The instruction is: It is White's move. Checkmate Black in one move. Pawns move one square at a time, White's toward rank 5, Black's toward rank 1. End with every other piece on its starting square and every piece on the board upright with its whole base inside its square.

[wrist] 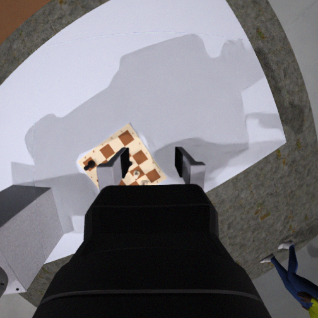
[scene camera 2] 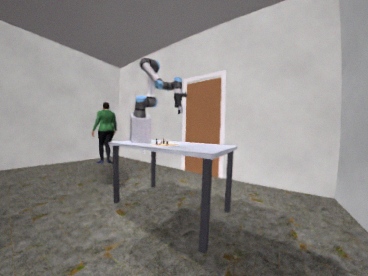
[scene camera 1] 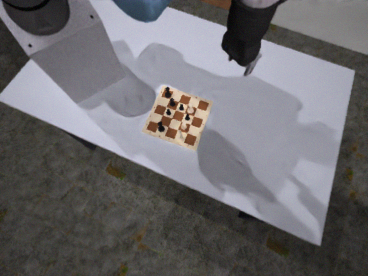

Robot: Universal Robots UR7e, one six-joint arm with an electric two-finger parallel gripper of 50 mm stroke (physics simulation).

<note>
I see my gripper and a chessboard.
My gripper shows as well in the wrist view.
</note>
